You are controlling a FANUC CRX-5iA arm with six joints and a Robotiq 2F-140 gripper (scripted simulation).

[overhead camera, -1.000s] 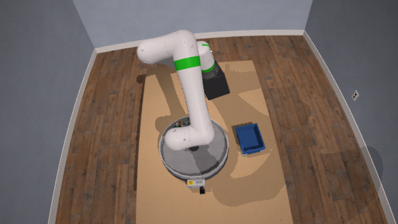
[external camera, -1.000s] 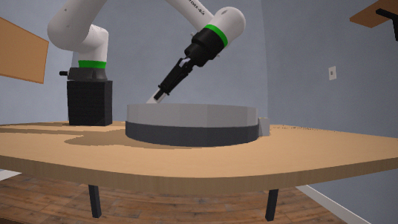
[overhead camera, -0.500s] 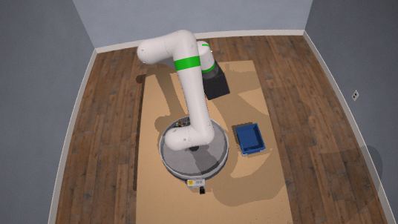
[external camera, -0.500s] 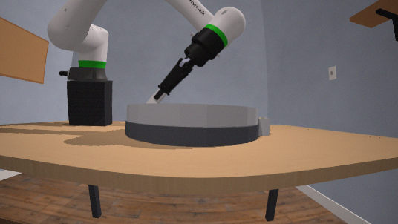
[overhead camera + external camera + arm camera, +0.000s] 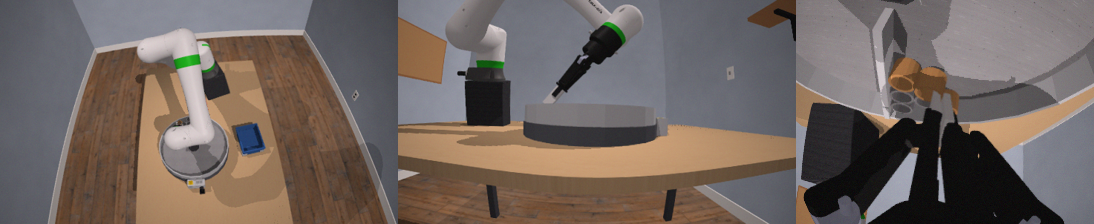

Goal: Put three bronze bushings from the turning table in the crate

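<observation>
Right now my hand is 7 cm short of the blue crate, 42 cm to the right of it and 9 cm above it. Round my hand: grey turning table (11 cm ahead, 7 cm to the left, 6 cm below).
</observation>
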